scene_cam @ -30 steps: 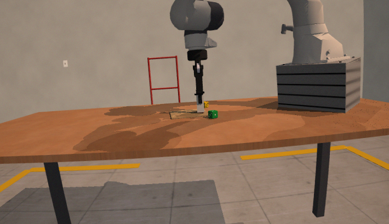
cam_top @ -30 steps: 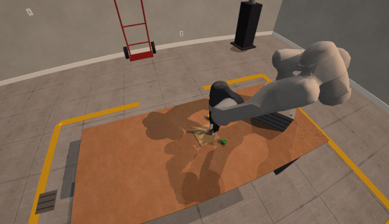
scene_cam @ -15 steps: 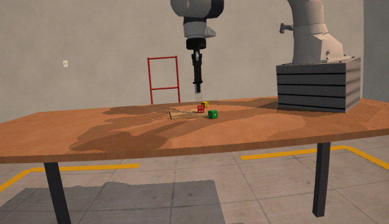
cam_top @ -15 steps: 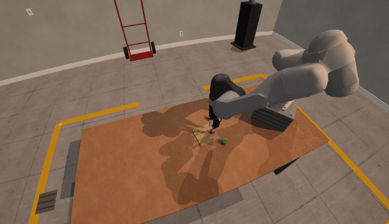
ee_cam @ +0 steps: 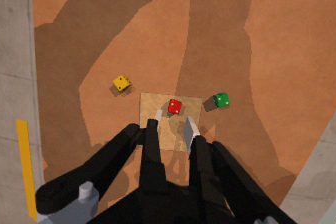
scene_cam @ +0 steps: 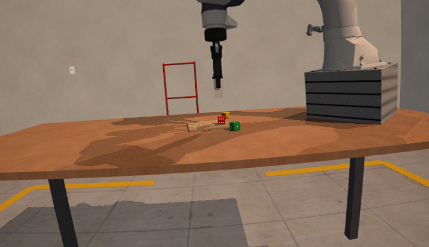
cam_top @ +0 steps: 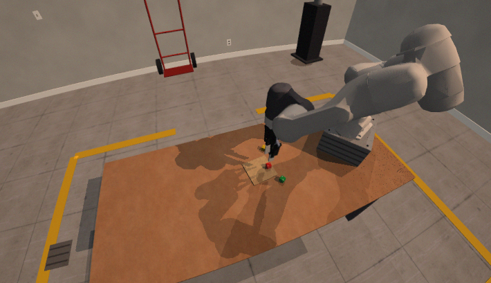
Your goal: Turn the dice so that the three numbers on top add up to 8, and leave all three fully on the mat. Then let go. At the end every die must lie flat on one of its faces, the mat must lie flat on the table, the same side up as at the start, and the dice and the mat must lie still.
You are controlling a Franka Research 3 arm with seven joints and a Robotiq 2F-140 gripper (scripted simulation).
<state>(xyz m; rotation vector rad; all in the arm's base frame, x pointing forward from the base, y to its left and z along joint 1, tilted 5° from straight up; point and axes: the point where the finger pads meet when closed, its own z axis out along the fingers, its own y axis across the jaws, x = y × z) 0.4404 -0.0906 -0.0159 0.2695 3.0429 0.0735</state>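
My hand is 120 mm above the green die, 100 mm to the right of it and 20 mm past it. Round my hand: red die: 110 mm below; tan mat: 130 mm below, 40 mm ahead, 10 mm to the right; yellow die: 120 mm below, 110 mm to the right, 50 mm behind.
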